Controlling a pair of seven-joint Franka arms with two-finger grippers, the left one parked.
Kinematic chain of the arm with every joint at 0, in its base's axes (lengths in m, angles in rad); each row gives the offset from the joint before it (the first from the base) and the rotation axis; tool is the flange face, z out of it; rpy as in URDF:
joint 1: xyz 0 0 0.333 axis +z
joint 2: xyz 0 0 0 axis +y
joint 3: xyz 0 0 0.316 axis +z
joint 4: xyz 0.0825 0 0 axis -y
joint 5: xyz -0.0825 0 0.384 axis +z
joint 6: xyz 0 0 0 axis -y
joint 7: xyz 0.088 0 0 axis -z
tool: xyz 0 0 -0.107 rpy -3.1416 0 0
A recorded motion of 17 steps. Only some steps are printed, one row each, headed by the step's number.
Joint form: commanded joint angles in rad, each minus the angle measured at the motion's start. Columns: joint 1, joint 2, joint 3, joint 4, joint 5, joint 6, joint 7.
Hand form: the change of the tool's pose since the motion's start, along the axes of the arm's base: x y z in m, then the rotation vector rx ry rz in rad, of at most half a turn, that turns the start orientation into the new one. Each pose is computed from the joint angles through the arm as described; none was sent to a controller.
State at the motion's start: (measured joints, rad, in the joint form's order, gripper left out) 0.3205 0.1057 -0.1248 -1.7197 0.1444 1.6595 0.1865
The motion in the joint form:
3: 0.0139 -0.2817 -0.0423 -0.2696 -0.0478 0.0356 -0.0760
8: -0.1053 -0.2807 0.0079 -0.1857 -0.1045 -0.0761 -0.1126
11: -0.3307 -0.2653 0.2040 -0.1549 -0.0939 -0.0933 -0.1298
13: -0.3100 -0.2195 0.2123 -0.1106 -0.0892 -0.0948 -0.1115
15: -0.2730 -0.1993 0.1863 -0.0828 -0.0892 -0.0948 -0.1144
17: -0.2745 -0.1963 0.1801 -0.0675 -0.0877 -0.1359 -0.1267
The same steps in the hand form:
3: -0.0766 -0.0418 0.0264 0.0153 -0.0520 0.0554
8: -0.0750 -0.0801 0.0569 -0.0451 -0.0349 0.0427
11: -0.0700 -0.0868 0.0626 -0.0651 -0.0356 0.0271
13: -0.0570 -0.0710 0.0601 -0.0606 -0.0319 0.0379
15: -0.0505 -0.0655 0.0628 -0.0551 -0.0399 0.0518
17: -0.0529 -0.0695 0.0655 -0.0527 -0.0117 0.0589

